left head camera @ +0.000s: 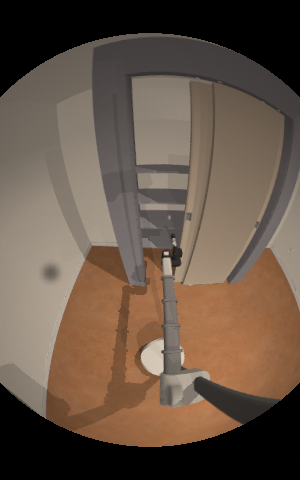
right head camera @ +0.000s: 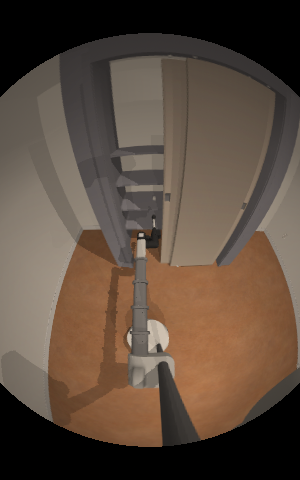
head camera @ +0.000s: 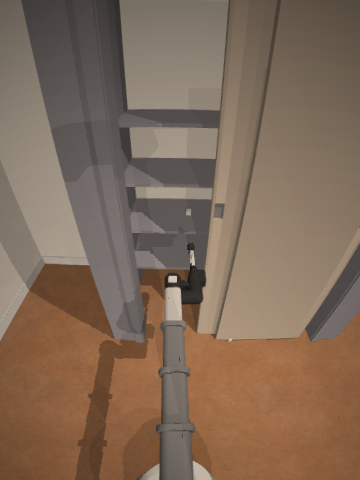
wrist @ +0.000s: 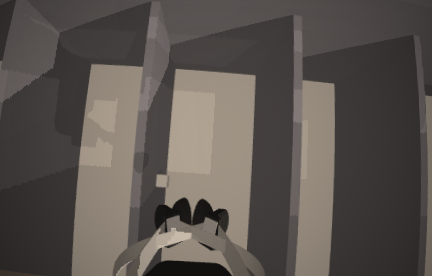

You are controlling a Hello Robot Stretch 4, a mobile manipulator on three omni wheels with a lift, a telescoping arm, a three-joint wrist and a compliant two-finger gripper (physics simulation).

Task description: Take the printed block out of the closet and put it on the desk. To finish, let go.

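Places are measured from the robot's base along level axes (x ahead, y left, z up), in millimetres.
Pixels of known places: gripper, fingertip midpoint: (left head camera: 172, 234) (right head camera: 153, 215) (head camera: 190, 245) (wrist: 192, 214); robot's base, origin of the base link: (left head camera: 161, 355) (right head camera: 148, 336).
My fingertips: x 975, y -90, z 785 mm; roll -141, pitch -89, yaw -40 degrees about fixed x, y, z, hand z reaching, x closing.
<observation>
For each thing: its middle in the pictures, then the offset to it from my fingertips. "spot": a spot on its surface instead. Level surfaces: height alone.
- printed block, body centre: (wrist: 162, 181) (head camera: 188, 212) (right head camera: 153, 197) (left head camera: 168, 216) dx +439, dy -21, dz -87 mm
- grey closet shelf, its level: dz -101 mm
- grey door post, surface spot: (head camera: 95, 200) spot: dx -62, dy +390, dz +288 mm
The printed block (head camera: 188, 212) (left head camera: 169, 217) (right head camera: 154, 198) (wrist: 162, 180) is a small pale cube on a grey closet shelf (head camera: 162, 209), the third one down in the head view. My gripper (head camera: 191, 246) (left head camera: 173, 235) (right head camera: 154, 217) (wrist: 192, 214) is shut and empty, its dark fingertips close together. It is at the closet opening, and in the head view it appears below the block and slightly to its right. In the wrist view, where the shelves run upright, the block shows above and left of the fingertips, apart from them. The desk does not show in these views.
A beige sliding door (head camera: 295, 175) (left head camera: 245, 175) (right head camera: 220, 160) covers the right part of the closet, its edge close to my wrist. A grey door post (head camera: 95, 200) (left head camera: 117, 200) stands at the left. Other shelves (head camera: 172, 172) (wrist: 375, 150) lie above and below the block's shelf.
</observation>
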